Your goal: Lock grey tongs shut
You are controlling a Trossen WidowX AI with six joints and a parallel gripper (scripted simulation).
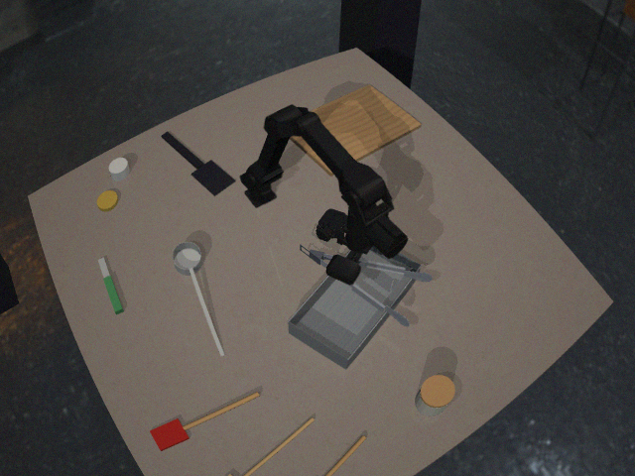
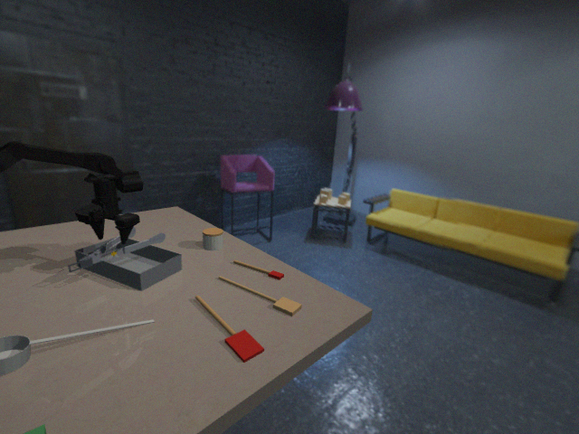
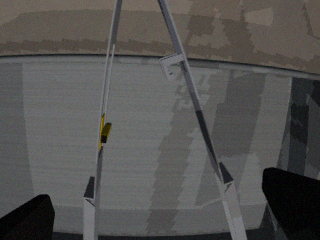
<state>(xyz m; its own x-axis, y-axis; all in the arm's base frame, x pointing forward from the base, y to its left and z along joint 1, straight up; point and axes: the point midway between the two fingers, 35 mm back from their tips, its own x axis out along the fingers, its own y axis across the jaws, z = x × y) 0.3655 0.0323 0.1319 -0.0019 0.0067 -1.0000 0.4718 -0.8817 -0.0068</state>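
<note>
The grey roasting tin is 7 cm below my gripper tip, 4 cm ahead of it and 2 cm to the right of it. Also, from my gripper tip: cork-lidded jar: 35 cm ahead, 7 cm below, 2 cm to the right; then red spatula: 50 cm to the right, 11 cm ahead, 9 cm below; then wooden board: 45 cm behind, 33 cm to the left, 9 cm below.
</note>
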